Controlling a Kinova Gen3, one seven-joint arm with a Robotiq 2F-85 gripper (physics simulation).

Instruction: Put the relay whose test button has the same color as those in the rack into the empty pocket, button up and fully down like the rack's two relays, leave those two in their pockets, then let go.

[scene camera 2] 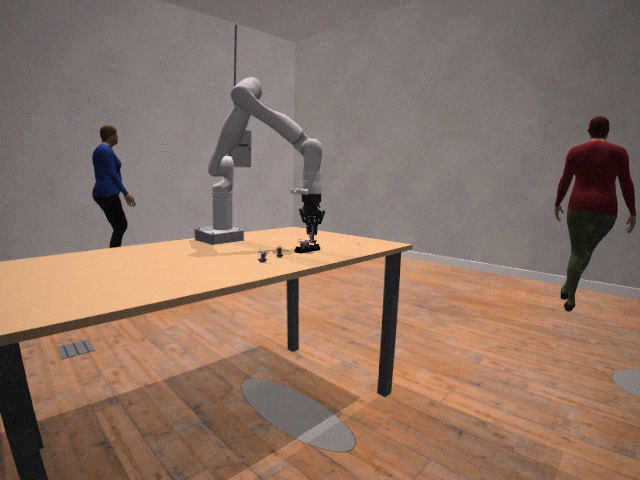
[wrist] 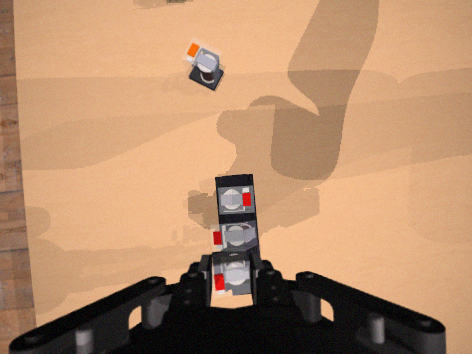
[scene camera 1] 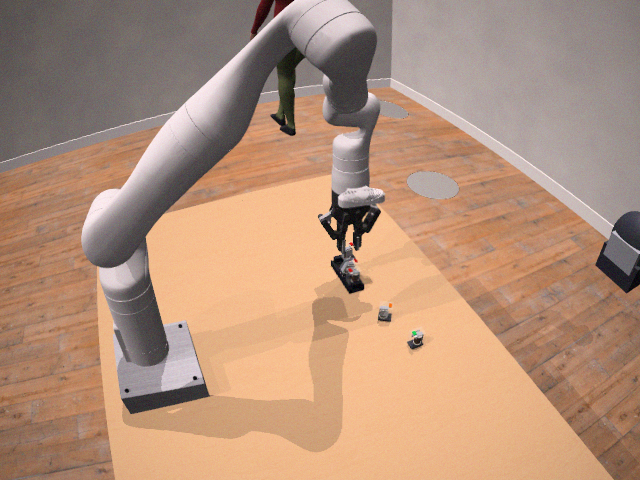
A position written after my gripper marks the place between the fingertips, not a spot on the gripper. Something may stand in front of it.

I see my gripper point(scene camera 1: 348, 250) and a black rack point(wrist: 242, 179).
My gripper is seen too in the wrist view point(wrist: 230, 267).
